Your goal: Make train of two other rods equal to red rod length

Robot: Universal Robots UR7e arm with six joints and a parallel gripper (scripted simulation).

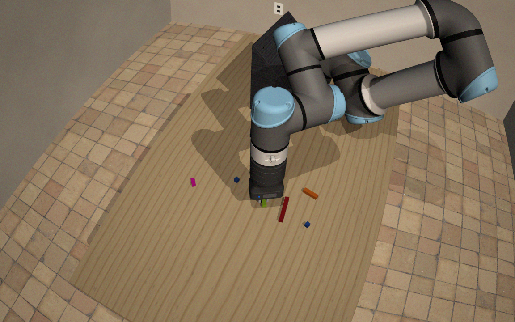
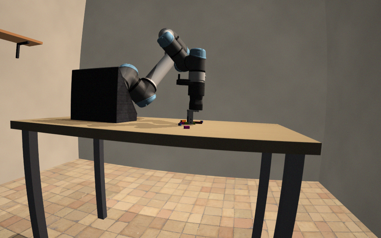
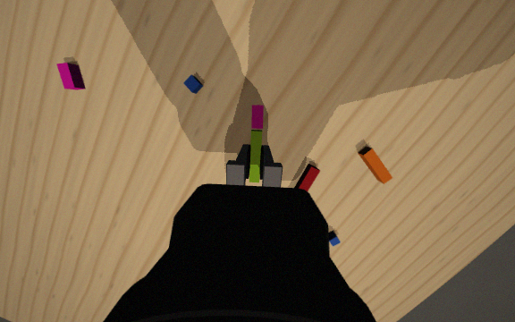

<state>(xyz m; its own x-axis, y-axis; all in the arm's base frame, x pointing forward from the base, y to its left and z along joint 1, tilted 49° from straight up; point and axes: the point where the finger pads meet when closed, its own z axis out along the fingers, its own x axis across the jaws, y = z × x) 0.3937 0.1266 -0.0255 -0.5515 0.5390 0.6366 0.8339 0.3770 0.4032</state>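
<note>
Right now my hand is 10 mm above the lime rod. From my hand the other things lie so: red rod (10 mm ahead, 60 mm to the left, 10 mm below); then orange rod (60 mm behind, 100 mm to the left, 10 mm below).
</note>
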